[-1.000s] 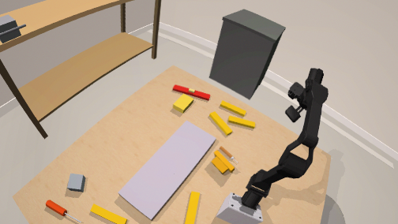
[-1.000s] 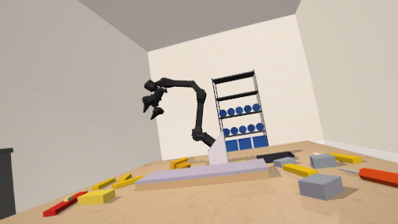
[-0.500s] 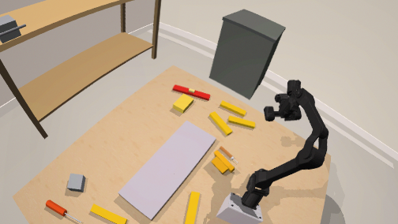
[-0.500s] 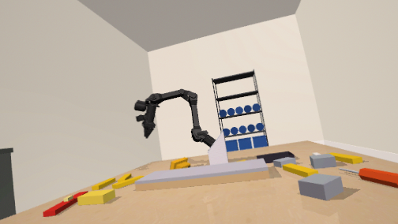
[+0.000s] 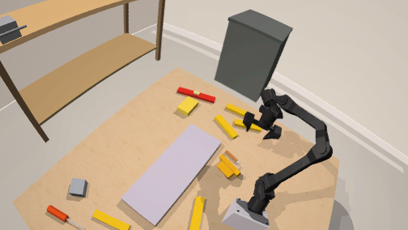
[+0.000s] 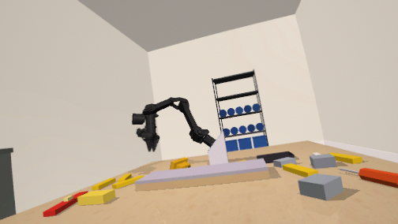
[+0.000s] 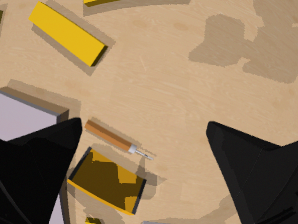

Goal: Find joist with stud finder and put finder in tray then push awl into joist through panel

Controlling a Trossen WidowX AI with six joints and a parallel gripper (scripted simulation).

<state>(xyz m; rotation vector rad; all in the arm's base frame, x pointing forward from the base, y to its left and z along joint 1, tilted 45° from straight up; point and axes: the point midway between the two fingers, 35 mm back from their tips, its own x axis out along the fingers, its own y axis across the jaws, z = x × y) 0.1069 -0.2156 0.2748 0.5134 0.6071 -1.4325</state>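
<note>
My gripper tip is 5 cm short of the yellow stud finder, 19 cm to the right of it and 11 cm above it. The rest, counted from my gripper tip: awl (3 cm ahead, 9 cm to the left, 12 cm below); yellow pad (39 cm ahead, 10 cm to the right, 11 cm below); red level (39 cm ahead, 22 cm to the right, 11 cm below).
</note>
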